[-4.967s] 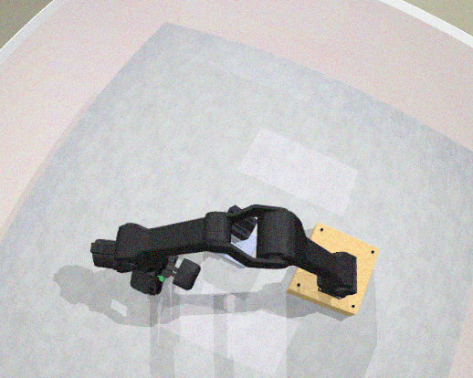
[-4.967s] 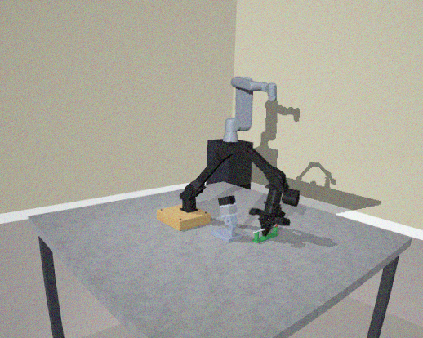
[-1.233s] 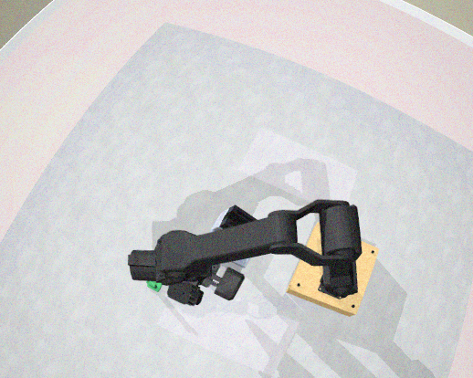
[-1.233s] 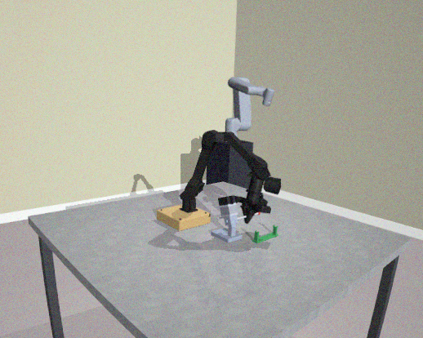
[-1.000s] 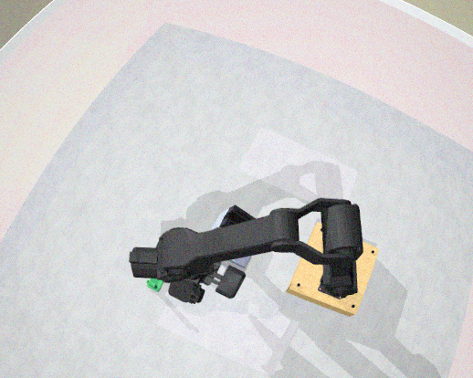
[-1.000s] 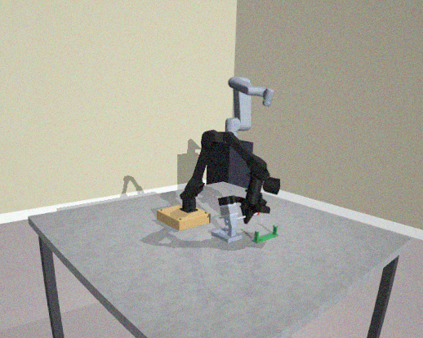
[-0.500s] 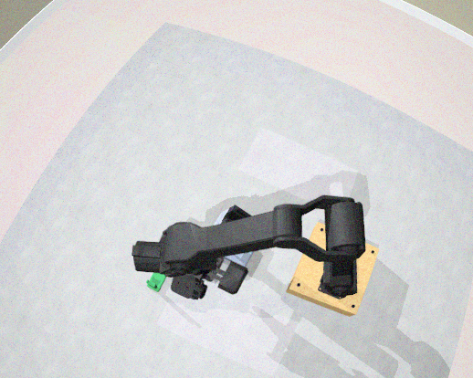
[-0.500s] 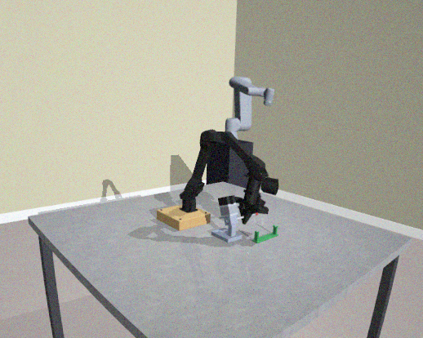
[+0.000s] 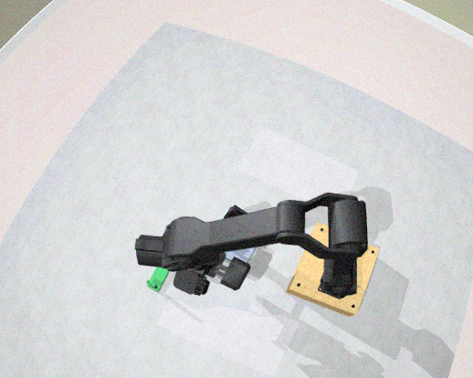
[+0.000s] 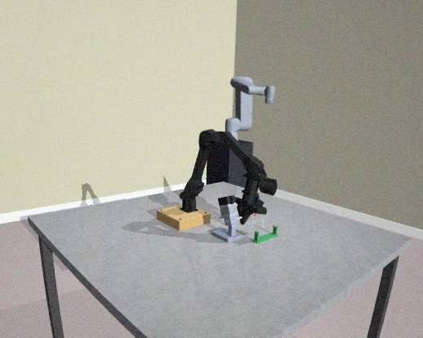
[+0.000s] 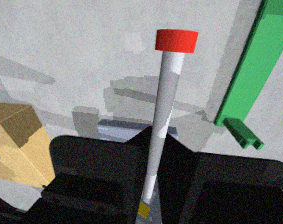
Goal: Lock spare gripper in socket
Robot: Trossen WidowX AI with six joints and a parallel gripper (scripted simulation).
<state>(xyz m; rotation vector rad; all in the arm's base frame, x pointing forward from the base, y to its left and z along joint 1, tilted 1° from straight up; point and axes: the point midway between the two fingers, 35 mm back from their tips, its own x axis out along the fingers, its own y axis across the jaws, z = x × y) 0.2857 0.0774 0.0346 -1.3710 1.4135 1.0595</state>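
Right now my gripper tip is 70 mm to the left of the mount and 10 mm past it. From my gripper tip the other things lie so: spare gripper: 80 mm above, 70 mm to the right, 20 mm behind; narrow green cradle: 90 mm ahead, 50 mm to the left, 20 mm below.
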